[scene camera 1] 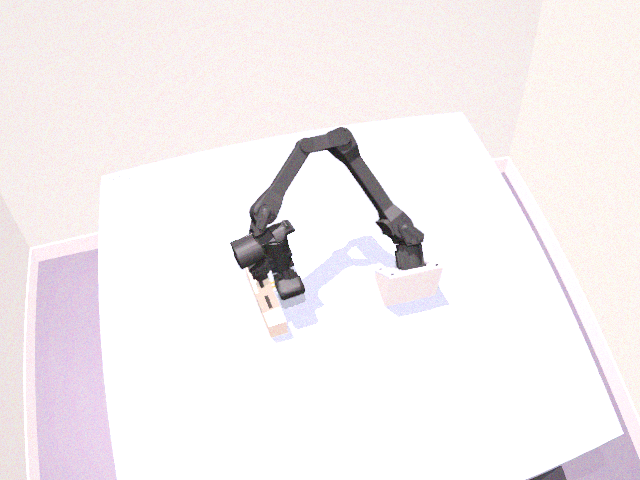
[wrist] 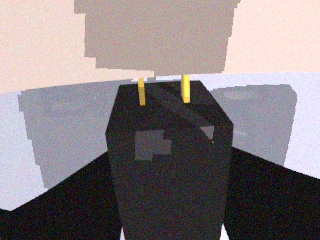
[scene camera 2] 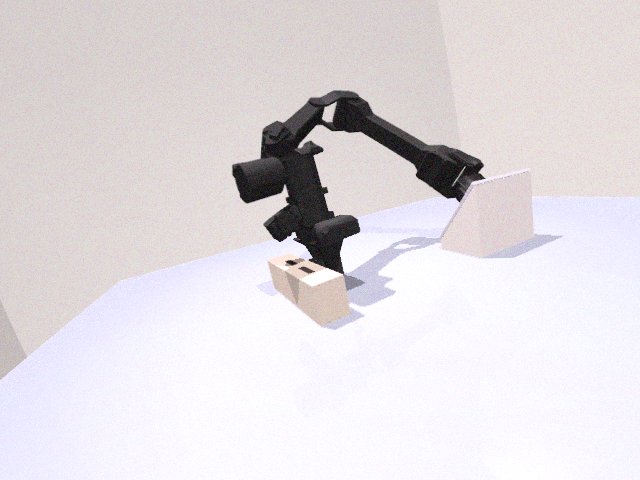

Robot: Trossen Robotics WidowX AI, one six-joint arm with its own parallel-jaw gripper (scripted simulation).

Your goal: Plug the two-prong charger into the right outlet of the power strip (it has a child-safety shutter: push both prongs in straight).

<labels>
my gripper: holds a black two-prong charger
</labels>
